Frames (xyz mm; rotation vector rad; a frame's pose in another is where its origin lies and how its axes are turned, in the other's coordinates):
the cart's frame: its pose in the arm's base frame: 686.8 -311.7 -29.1 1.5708 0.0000 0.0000
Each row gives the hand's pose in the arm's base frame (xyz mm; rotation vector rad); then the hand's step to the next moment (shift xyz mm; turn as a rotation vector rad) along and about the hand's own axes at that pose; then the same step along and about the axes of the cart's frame.
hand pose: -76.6 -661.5 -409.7 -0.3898 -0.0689 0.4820
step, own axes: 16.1 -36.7 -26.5 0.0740 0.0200 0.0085
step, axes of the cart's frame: 34.5 -10.9 31.6 0.0554 -0.0017 -0.0536
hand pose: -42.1 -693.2 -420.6 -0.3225 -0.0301 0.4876
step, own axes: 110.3 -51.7 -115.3 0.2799 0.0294 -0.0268
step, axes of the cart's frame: 133.1 -98.6 26.1 0.2369 -0.0480 -0.1467
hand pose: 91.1 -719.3 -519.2 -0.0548 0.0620 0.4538
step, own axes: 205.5 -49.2 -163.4 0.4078 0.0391 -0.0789
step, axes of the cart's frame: 198.2 -175.7 -34.6 0.3448 -0.1095 -0.2077
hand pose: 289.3 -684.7 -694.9 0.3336 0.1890 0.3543
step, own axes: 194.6 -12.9 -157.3 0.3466 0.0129 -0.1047
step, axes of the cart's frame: 145.7 -174.4 -105.4 0.2904 -0.1352 -0.1693
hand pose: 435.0 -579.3 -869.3 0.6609 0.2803 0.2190
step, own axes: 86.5 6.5 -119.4 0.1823 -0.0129 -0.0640
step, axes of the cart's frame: 41.9 -102.0 -98.1 0.1520 -0.0902 -0.0790
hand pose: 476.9 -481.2 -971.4 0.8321 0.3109 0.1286
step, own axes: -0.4 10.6 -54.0 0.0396 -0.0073 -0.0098
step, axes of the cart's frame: -17.6 -26.1 -45.1 0.0343 -0.0204 -0.0113
